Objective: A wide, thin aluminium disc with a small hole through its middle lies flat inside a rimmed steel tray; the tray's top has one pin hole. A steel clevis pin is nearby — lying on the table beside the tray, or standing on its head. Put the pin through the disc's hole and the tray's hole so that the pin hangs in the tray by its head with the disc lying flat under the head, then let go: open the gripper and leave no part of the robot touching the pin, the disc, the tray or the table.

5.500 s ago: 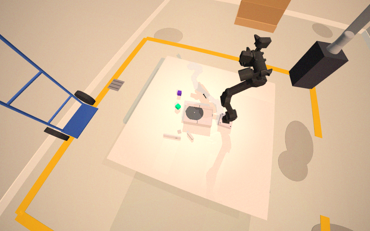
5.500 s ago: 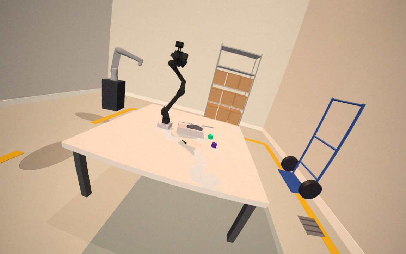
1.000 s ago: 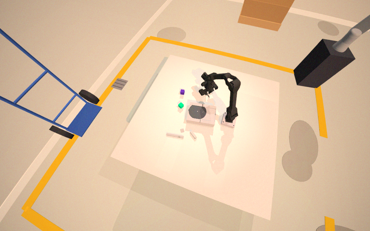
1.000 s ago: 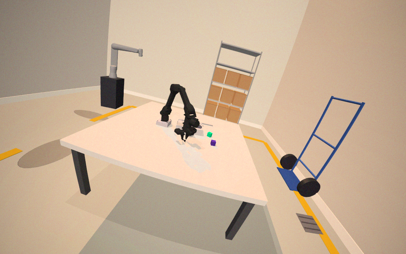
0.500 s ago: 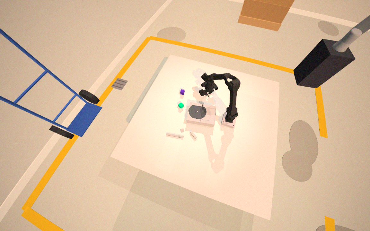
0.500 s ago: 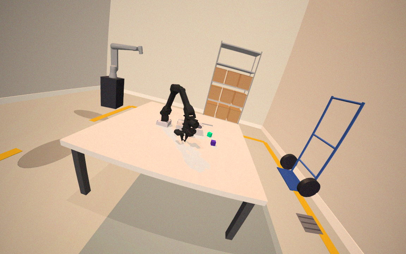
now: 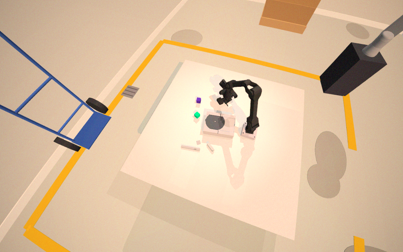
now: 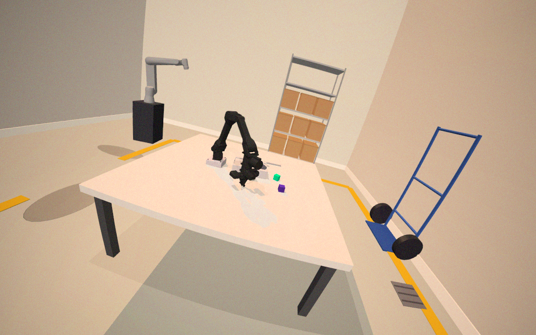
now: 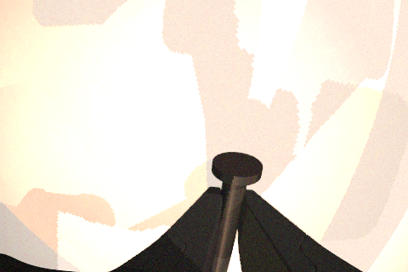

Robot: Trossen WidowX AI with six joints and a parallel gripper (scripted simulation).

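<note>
My gripper tip is now 7 cm short of the aluminium disc, 24 cm to the right of it and 6 cm below it. The rest, counted from my gripper tip: pale rimmed tray (3 cm ahead, 25 cm to the left, 4 cm above); then purple cube (25 cm ahead, 2 cm to the left, 2 cm above); then clevis pin (1 cm behind, 1 cm to the left, 1 cm above).
</note>
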